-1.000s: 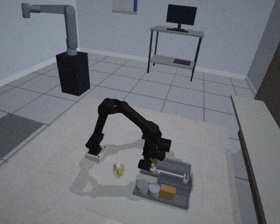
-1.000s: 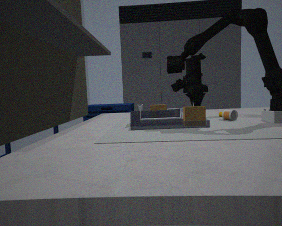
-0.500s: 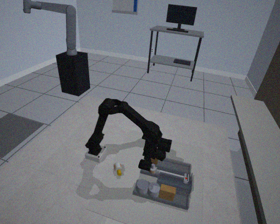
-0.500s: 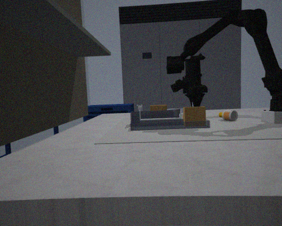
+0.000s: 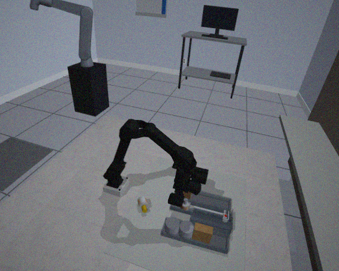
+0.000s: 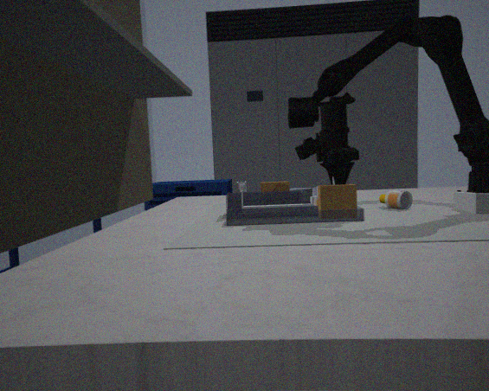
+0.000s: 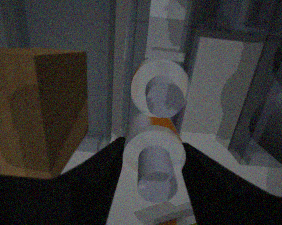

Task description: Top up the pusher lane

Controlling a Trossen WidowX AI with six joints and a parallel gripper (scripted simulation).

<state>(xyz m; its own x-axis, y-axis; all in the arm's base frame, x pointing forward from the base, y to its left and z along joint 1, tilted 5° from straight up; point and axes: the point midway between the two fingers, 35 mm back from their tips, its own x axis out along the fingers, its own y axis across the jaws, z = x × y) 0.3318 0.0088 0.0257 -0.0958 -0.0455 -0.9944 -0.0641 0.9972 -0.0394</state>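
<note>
Now: gripper tip 140 mm short of the sprung lane, 30 mm above it and 20 mm to the left of it. The rest, counted from my gripper tip: shelf unit (510 mm ahead, 320 mm above, 20 mm to the left); then red mark (220 mm ahead, 20 mm to the right, 20 mm above).
</note>
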